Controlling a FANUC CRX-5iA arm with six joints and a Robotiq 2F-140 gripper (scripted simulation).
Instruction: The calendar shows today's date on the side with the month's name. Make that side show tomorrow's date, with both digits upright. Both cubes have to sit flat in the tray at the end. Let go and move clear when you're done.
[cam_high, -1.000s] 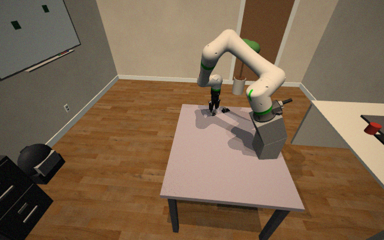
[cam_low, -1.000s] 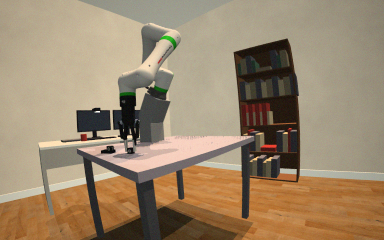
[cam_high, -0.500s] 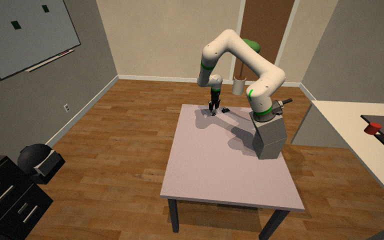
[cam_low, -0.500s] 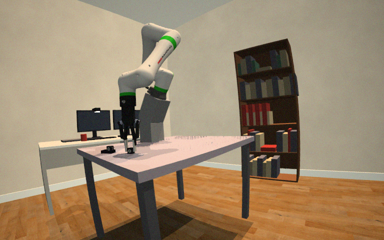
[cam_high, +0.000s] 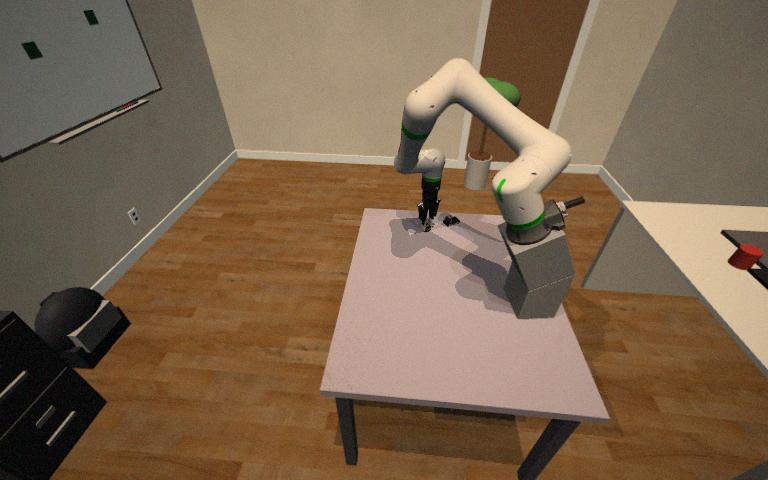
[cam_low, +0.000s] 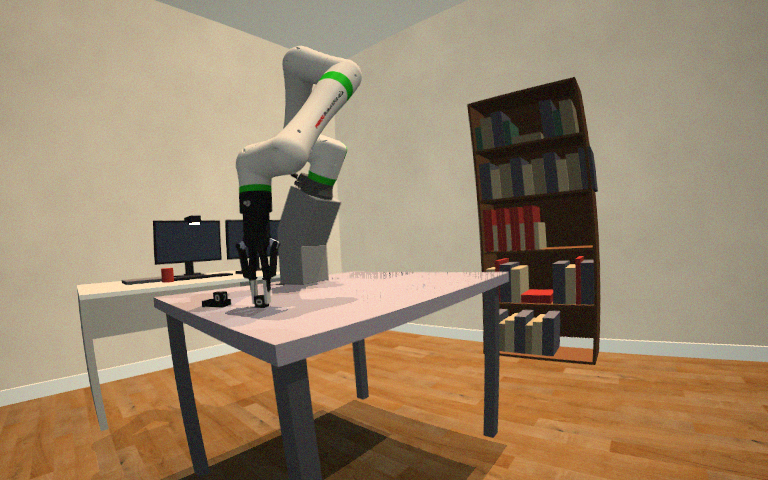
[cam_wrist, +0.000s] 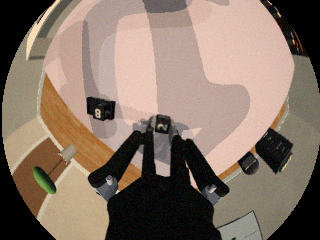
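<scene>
Right now my hand is 30 mm above the black digit cube.
</scene>
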